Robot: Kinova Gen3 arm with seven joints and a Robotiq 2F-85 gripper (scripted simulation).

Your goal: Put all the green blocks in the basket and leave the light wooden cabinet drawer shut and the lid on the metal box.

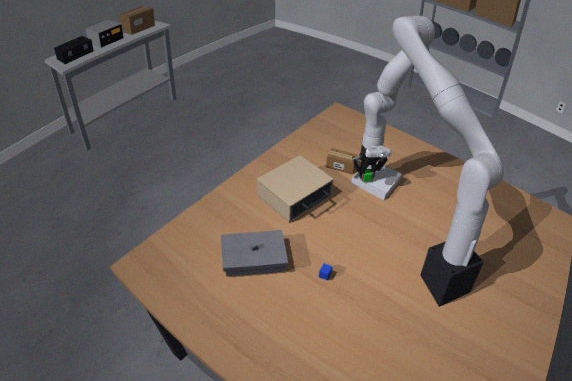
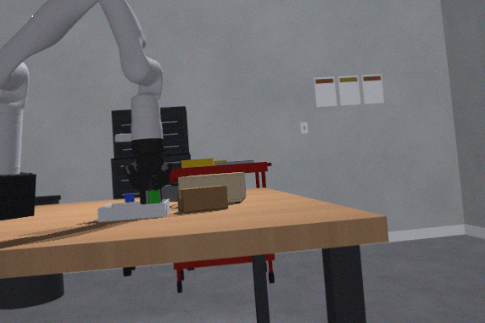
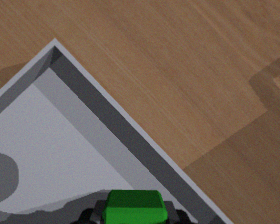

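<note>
Right now the white basket is 3 cm to the right of my hand, 3 cm below it and 3 cm behind it. Also, from my hand: cardboard box 12 cm ahead, 2 cm to the right; drawer 23 cm to the left, 14 cm ahead; light wooden cabinet 23 cm to the left, 15 cm ahead.
</note>
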